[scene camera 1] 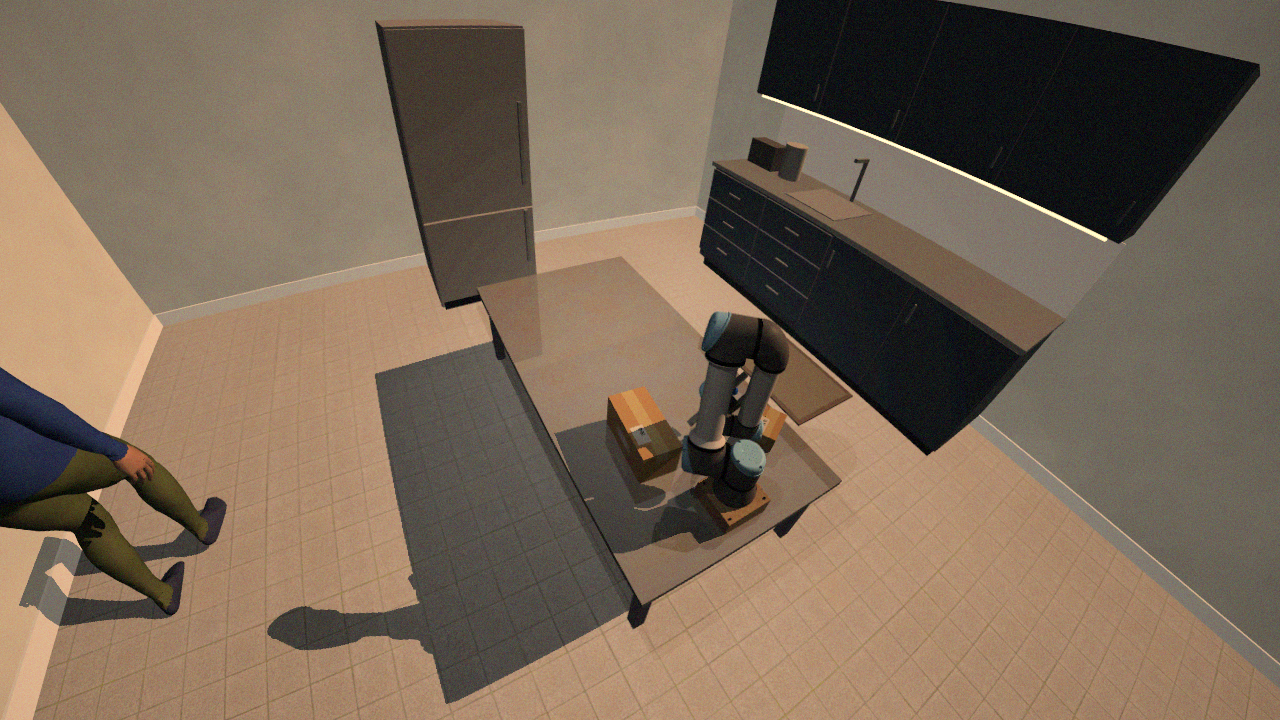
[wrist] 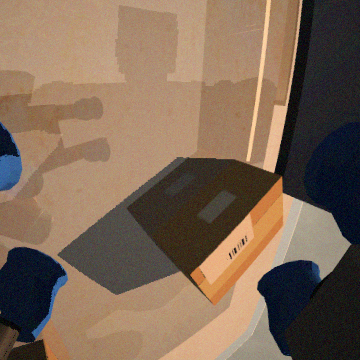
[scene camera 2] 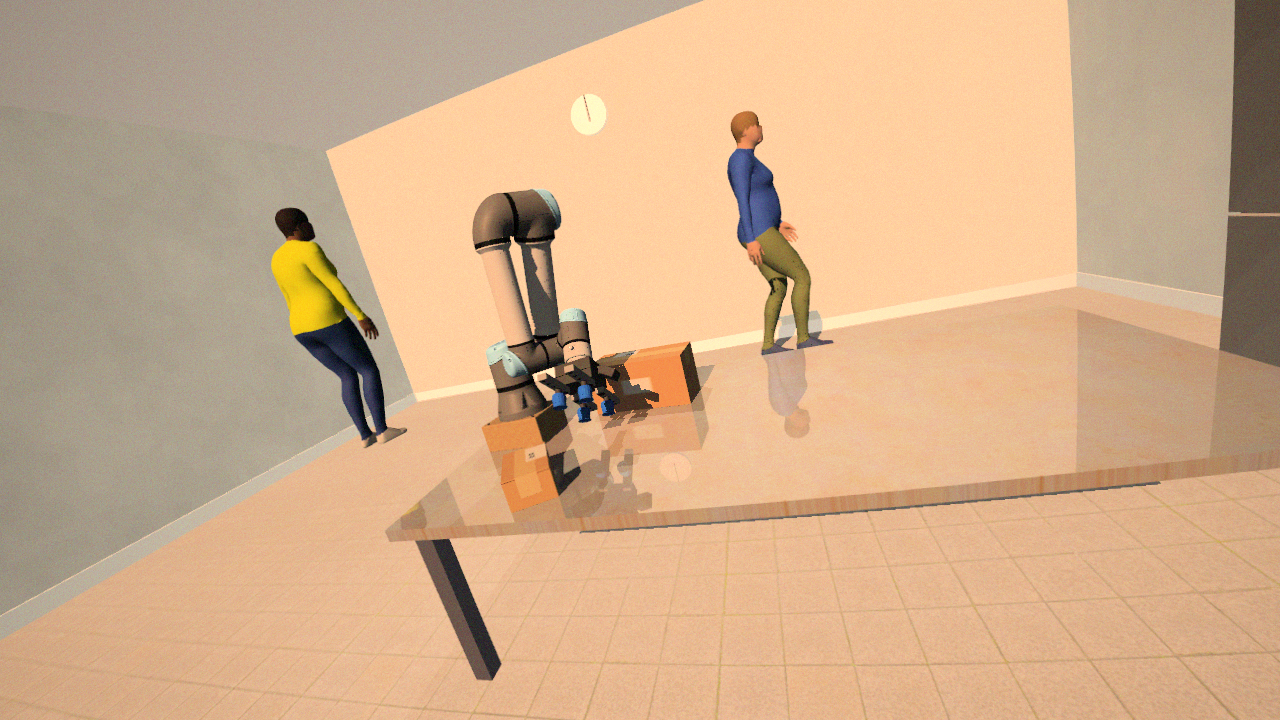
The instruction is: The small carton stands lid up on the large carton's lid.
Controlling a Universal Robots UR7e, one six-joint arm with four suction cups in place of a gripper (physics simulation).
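Frame: origin at the arm's base, x back, y right, z up, level; millimetres.
Seen in the pictures: hand at its tool point: (wrist: 160, 232) (scene camera 2: 585, 411); arm's base at its link origin: (scene camera 1: 734, 488) (scene camera 2: 524, 412).
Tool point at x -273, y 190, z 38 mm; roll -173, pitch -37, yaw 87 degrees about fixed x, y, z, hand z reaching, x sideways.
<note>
Pixels of each thing's top centre, then the offset from my tool point to it. Level surfaces: height alone.
- large carton at its top centre: (scene camera 2: 638, 355) (scene camera 1: 644, 420) dy -338, dx -88, dz +36 mm
- small carton at its top centre: (wrist: 247, 244) (scene camera 2: 524, 460) (scene camera 1: 769, 421) dy +148, dx +120, dz -43 mm
- table at its surface level: dz -118 mm
The large carton (scene camera 1: 633, 410) (scene camera 2: 664, 374) rests on the table, with a tape strip and a white label on its upper face. The small carton (scene camera 1: 775, 420) (scene camera 2: 529, 479) (wrist: 165, 230) stands apart from it on the table, near the edge on the cabinet side. In the wrist view it shows a dark shaded face with two grey patches and an orange face with a barcode label. I cannot tell which face is its lid. My gripper (scene camera 2: 584, 404) is open, with nothing on its four blue cups. It hangs above the table between the cartons; the arm largely hides it in scene camera 1.
The arm's wooden base block (scene camera 1: 732, 503) (scene camera 2: 519, 434) stands near both cartons on the table (scene camera 1: 581, 331) (scene camera 2: 939, 385). A person in blue (scene camera 1: 53, 465) (scene camera 2: 756, 192) and a person in yellow (scene camera 2: 308, 282) stand beyond the table. Dark cabinets (scene camera 1: 868, 313) line the other side.
</note>
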